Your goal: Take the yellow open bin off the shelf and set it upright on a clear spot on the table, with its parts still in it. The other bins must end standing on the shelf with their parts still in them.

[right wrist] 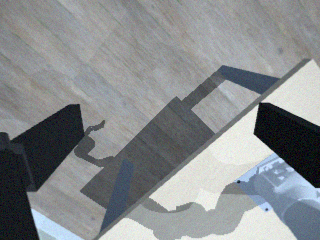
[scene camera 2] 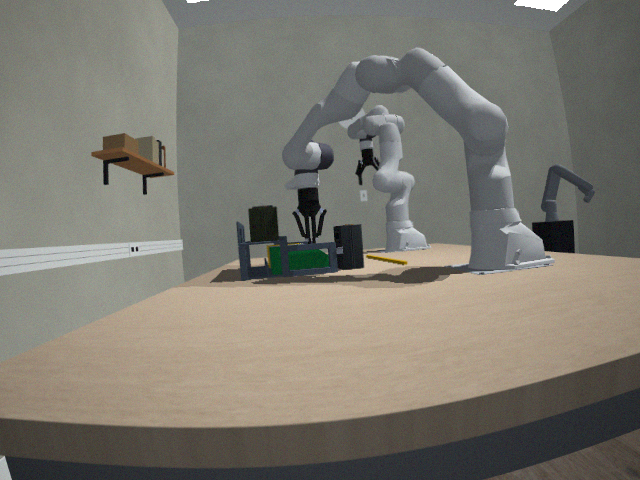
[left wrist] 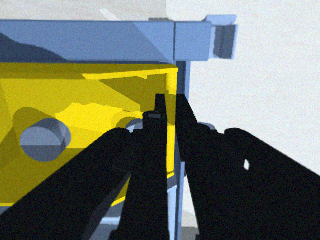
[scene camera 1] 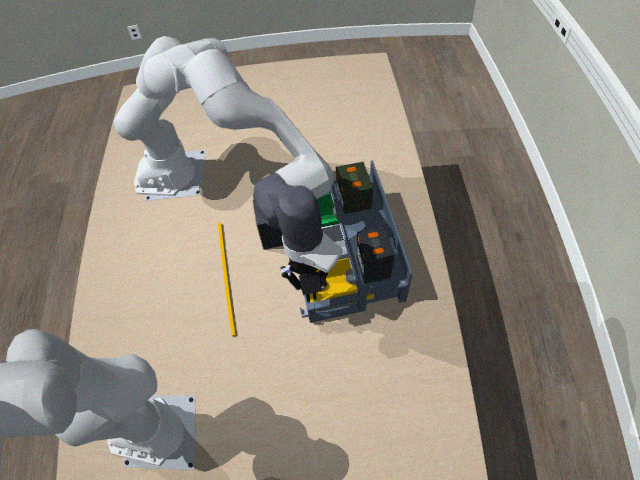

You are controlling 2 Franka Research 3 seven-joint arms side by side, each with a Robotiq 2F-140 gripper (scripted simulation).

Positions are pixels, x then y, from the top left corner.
Labels:
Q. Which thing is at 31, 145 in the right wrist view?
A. My right gripper.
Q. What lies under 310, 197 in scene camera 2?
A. My left gripper.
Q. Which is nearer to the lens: the yellow bin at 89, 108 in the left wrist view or the blue-grey shelf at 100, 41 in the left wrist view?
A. The blue-grey shelf.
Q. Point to a blue-grey shelf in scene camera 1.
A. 380, 215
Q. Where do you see a yellow bin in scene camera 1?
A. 337, 285

